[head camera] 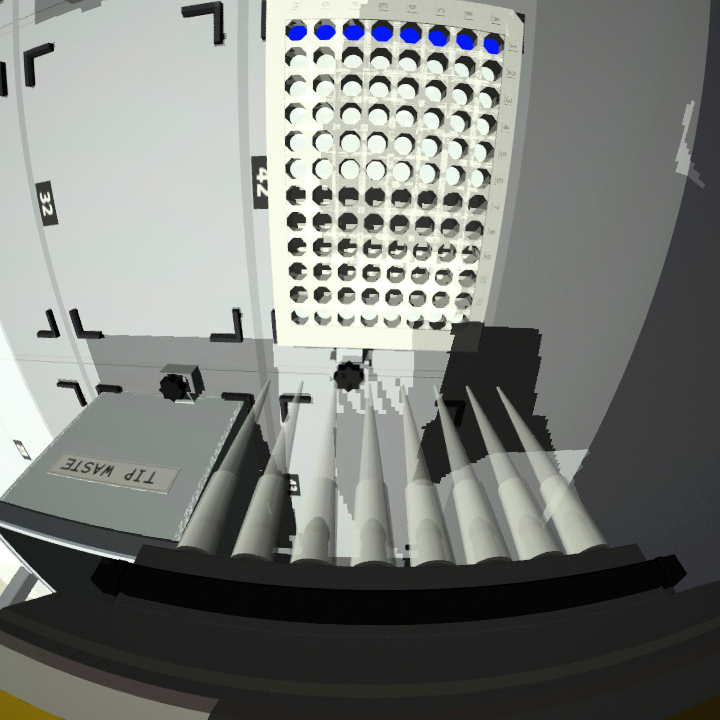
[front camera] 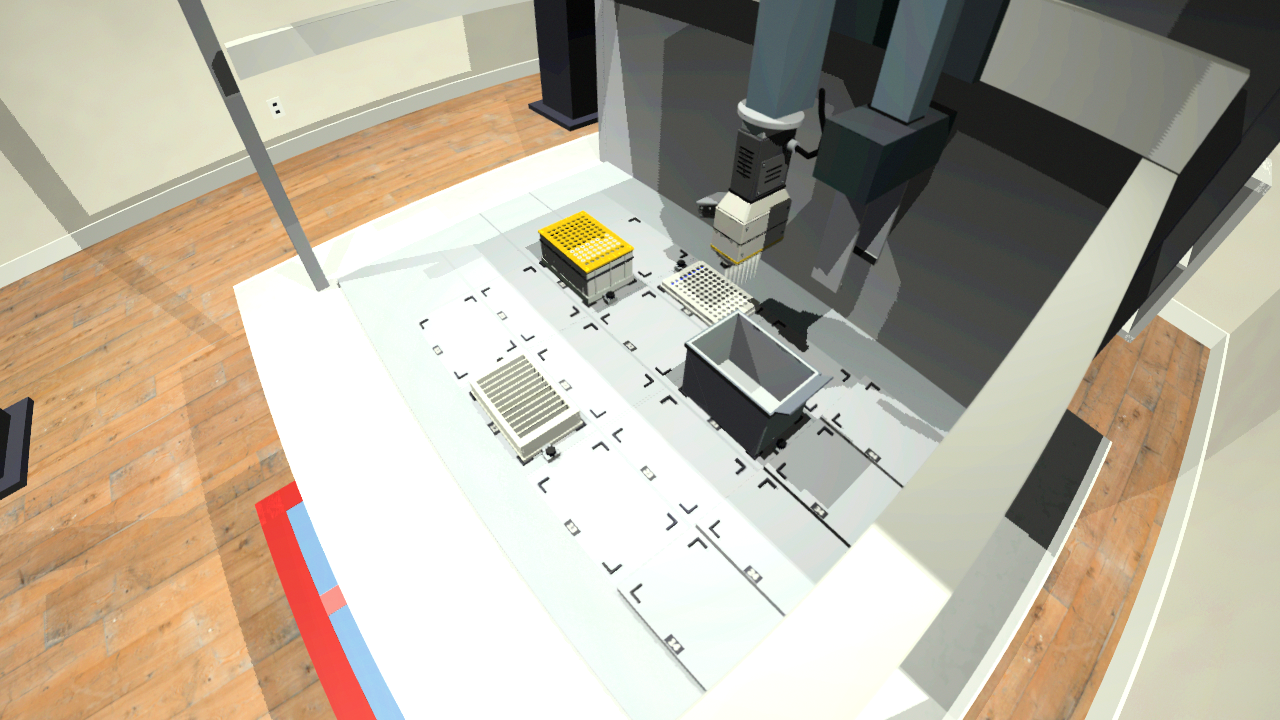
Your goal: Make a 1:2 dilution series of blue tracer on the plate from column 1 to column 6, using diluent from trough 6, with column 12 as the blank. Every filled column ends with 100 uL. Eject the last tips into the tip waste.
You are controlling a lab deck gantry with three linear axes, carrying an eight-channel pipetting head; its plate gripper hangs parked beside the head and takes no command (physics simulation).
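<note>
The white well plate [front camera: 709, 292] [head camera: 376, 339] has blue liquid in all eight wells of column 1 [head camera: 381, 33]. Columns 2 to 6 look pale and colourless, columns 7 to 11 dark. Column 12 [head camera: 345, 318] looks pale. The pipetting head [front camera: 751, 223] carries eight translucent tips [front camera: 741, 269] [head camera: 371, 497], held above the deck; no blue shows in them. The trough block [front camera: 528, 402] stands at the front; trough 6 cannot be made out. The tip waste [front camera: 720, 389] [head camera: 87, 429] stands beside the plate. The parked plate gripper [front camera: 865, 254] hangs empty beside the head, one finger showing clearly.
A yellow tip rack [front camera: 586, 241] stands left of the plate in the front view, with white tips in part of it and dark holes elsewhere. A black knob [head camera: 348, 376] sits past the plate's column 12 end. A dark back wall [front camera: 966, 295] rises behind the head.
</note>
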